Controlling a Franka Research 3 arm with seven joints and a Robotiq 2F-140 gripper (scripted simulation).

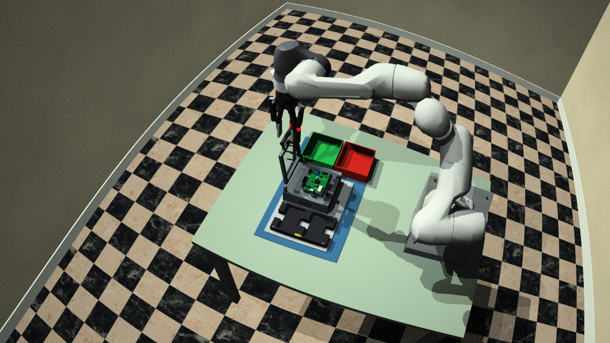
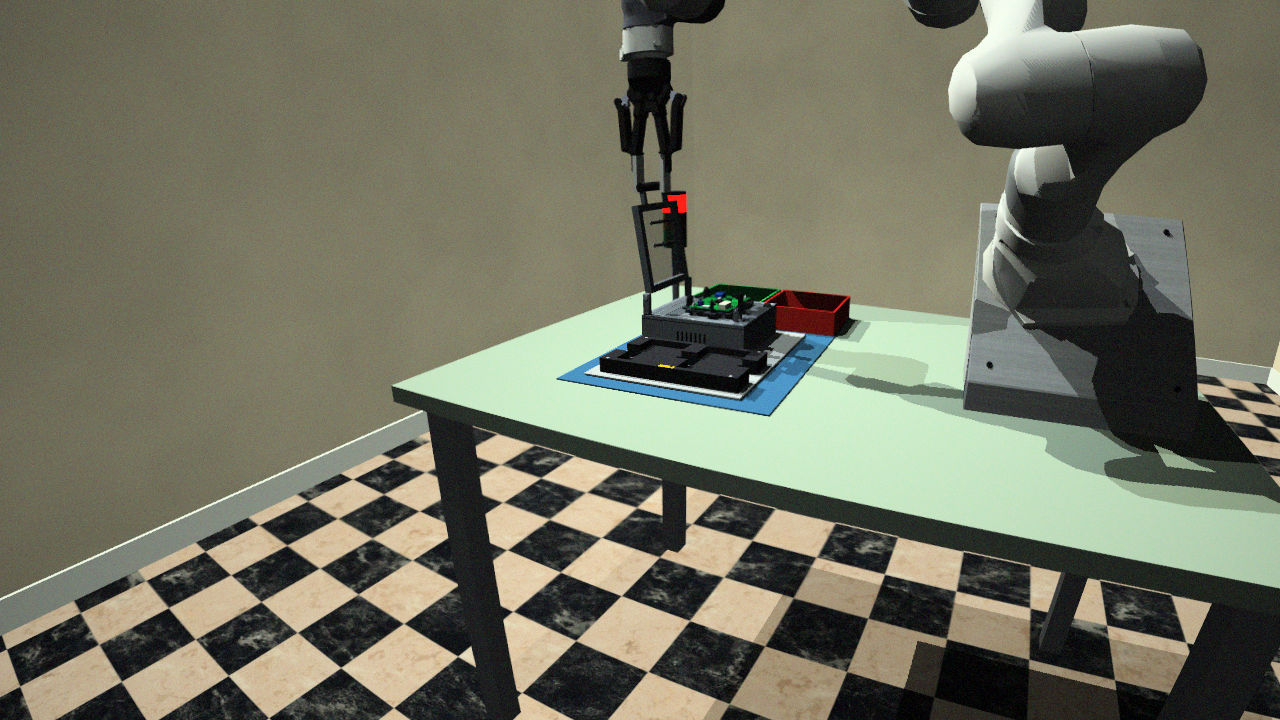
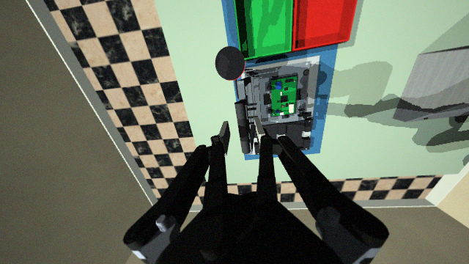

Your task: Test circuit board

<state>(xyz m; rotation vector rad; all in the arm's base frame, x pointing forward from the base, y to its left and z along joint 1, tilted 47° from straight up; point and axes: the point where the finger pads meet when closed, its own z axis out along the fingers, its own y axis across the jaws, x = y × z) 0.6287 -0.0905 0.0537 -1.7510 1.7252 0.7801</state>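
My hand is 220 mm above the green circuit board and 130 mm past it. From my hand the other things lie so: tester plate 220 mm below, 130 mm behind, 10 mm to the left; then tester lid 110 mm below, 20 mm behind; then green bin 280 mm below, 200 mm to the right, 80 mm behind.
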